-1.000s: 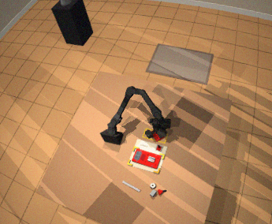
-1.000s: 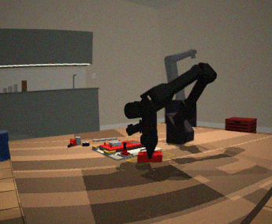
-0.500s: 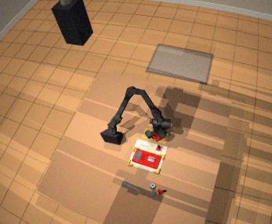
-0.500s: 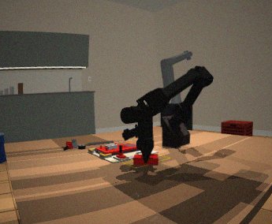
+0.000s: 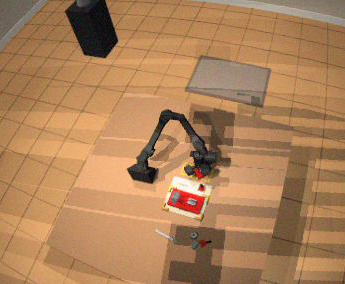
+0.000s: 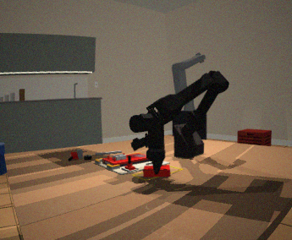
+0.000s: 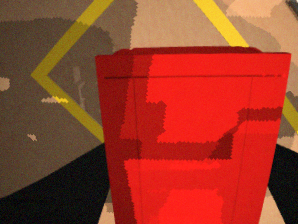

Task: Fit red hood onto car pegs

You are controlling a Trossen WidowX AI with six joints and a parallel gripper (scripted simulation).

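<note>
The grey engine block lies 30 mm ahead of my gripper tip, 210 mm to the right of it and 10 mm above it. The rest, counted from my gripper tip: grey bar: 40 mm behind, 460 mm to the right, 10 mm below; red hood: 10 mm above.
</note>
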